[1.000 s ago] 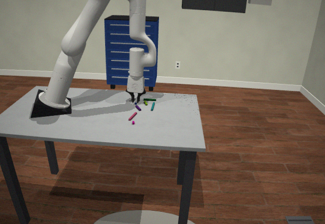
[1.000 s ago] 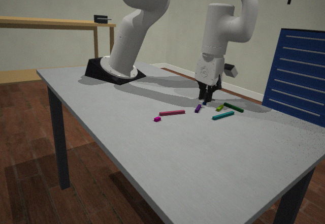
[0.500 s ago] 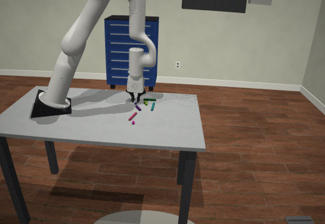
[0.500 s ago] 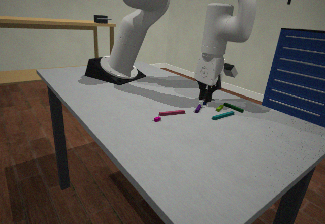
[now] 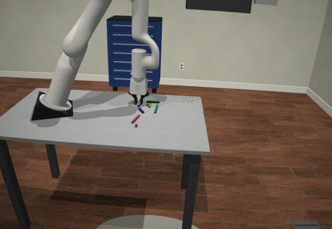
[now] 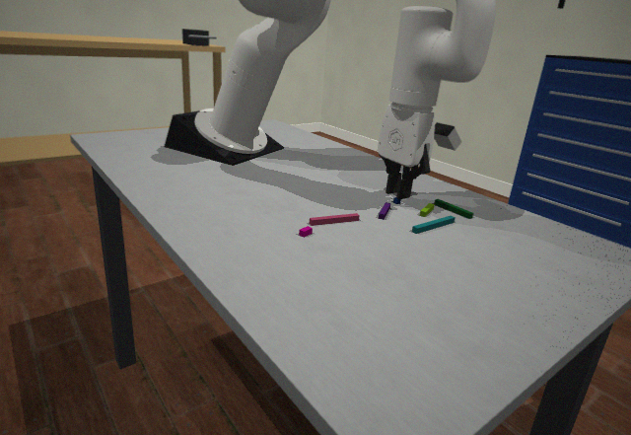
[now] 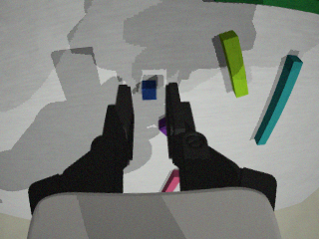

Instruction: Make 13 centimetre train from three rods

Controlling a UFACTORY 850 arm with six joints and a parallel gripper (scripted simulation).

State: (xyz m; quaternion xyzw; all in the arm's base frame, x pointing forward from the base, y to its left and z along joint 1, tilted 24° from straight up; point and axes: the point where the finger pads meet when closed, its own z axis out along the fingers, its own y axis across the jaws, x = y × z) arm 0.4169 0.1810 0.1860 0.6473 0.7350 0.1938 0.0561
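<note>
My hand is 3 cm above the blue rod. From my hand the other things lie so: lime rod: 6 cm ahead, 3 cm to the left, 3 cm below; then purple rod: 4 cm ahead, 5 cm to the right, 3 cm below; then green rod: 6 cm ahead, 9 cm to the left, 3 cm below.
</note>
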